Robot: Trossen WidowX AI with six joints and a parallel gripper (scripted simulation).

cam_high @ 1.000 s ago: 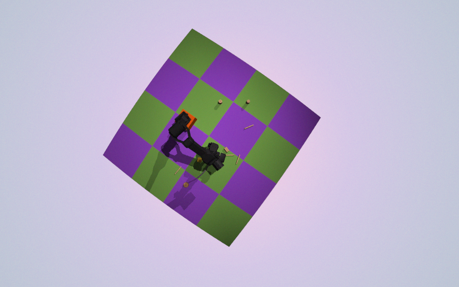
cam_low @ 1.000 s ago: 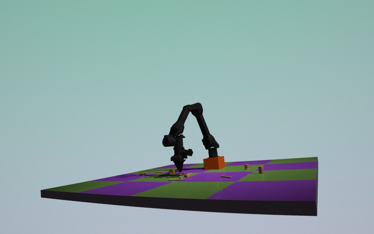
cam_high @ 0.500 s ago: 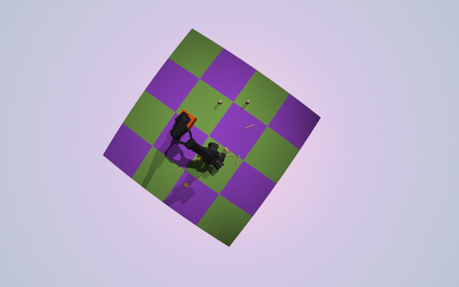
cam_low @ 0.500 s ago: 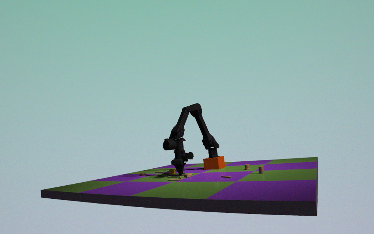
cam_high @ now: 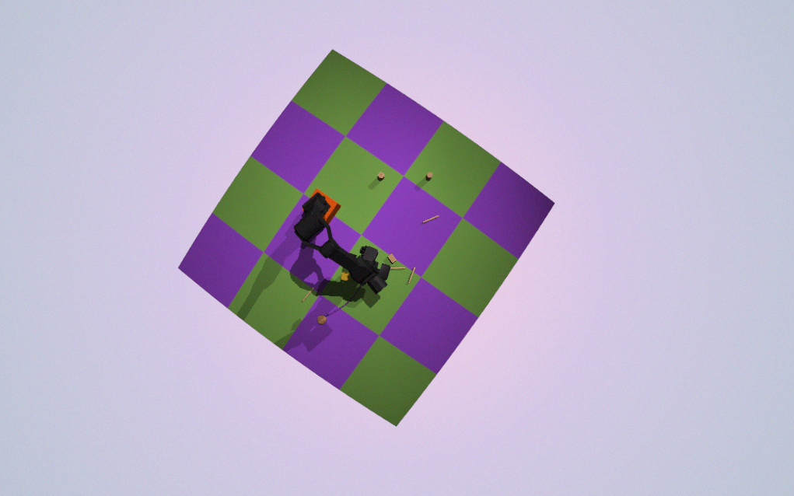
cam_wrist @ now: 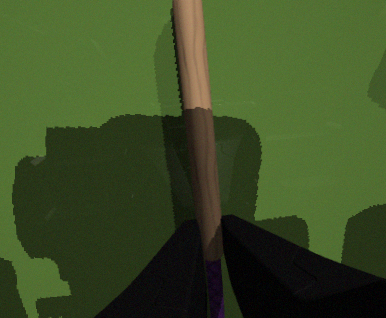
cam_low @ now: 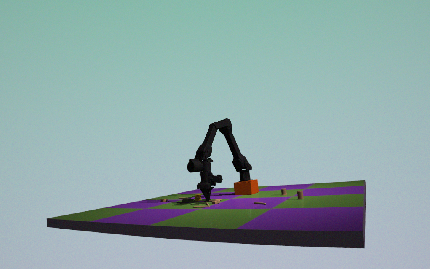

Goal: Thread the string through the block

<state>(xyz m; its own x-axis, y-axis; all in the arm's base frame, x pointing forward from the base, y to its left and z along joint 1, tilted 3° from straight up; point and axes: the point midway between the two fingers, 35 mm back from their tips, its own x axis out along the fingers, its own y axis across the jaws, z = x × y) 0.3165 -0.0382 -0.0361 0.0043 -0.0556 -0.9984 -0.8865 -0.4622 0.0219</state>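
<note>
My gripper tip is 9 cm to the right of the small wooden piece and 5 cm short of it. Round my gripper tip: round wooden button: 32 cm to the right, 2 cm ahead; thin wooden stick: 1 cm to the left, 1 cm behind.
</note>
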